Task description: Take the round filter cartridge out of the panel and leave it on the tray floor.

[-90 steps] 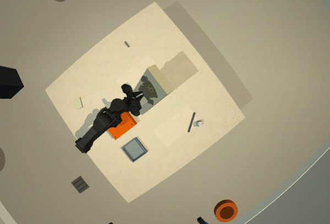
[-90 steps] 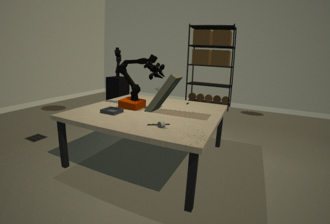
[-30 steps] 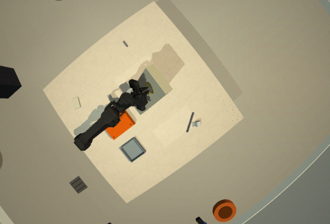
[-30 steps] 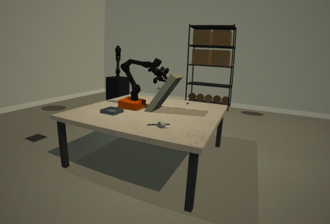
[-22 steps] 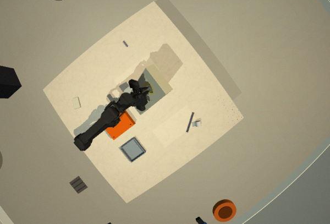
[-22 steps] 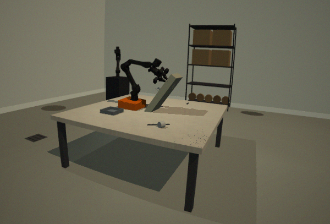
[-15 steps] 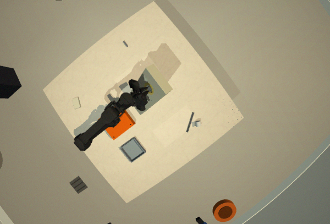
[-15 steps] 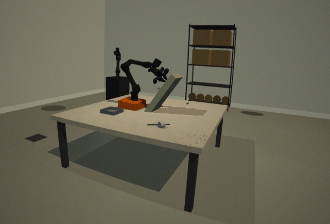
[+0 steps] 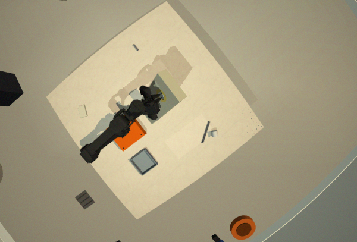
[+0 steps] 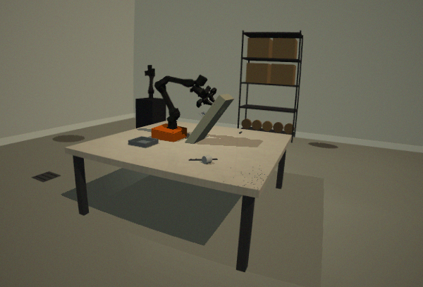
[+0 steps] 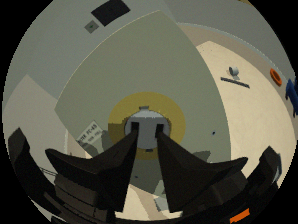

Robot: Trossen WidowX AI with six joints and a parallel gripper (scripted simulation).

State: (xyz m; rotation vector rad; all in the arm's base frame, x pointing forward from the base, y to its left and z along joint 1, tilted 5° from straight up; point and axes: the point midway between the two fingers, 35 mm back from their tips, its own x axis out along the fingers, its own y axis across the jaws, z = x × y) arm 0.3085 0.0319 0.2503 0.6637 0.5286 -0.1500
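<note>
My gripper tip is now 20 mm short of the white filter cartridge and 10 mm above it. Round my gripper tip: grey tray 400 mm behind, 310 mm to the right, 270 mm below; small pale block 610 mm behind, 290 mm to the left, 280 mm below.
</note>
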